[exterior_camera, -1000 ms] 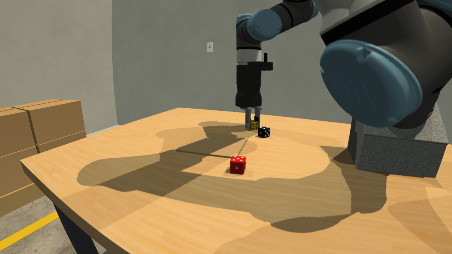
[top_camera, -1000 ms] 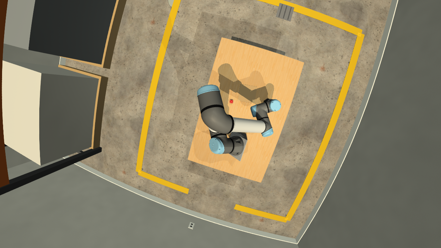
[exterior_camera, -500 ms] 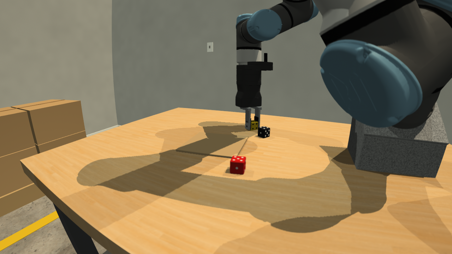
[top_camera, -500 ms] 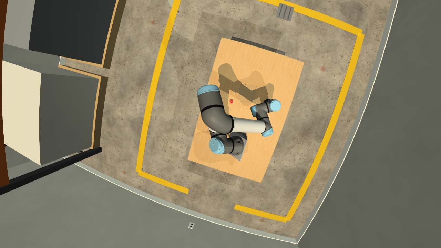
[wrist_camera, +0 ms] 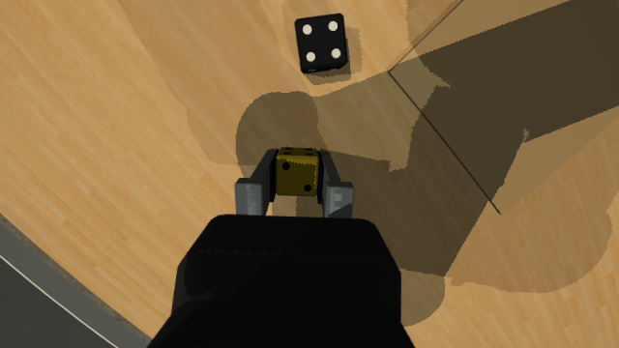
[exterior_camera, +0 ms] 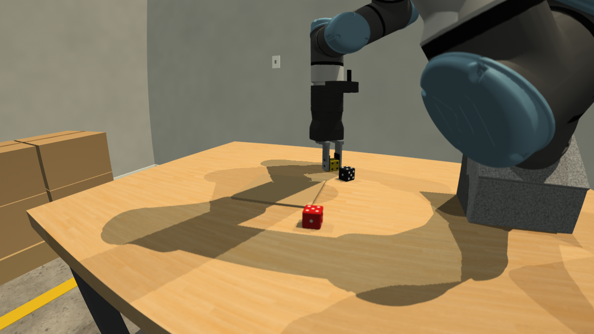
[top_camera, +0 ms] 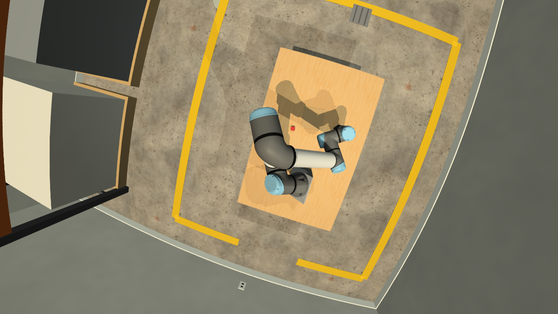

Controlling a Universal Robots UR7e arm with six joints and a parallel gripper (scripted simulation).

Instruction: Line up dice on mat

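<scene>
My gripper is now 7 cm short of the tan mat, 15 cm to the right of it and 2 cm above it. The rest, counted from my hand: red die (2 cm behind, 27 cm to the left, 1 cm below); black die (4 cm behind, 6 cm to the left, 1 cm below); yellow die (1 cm below).
</scene>
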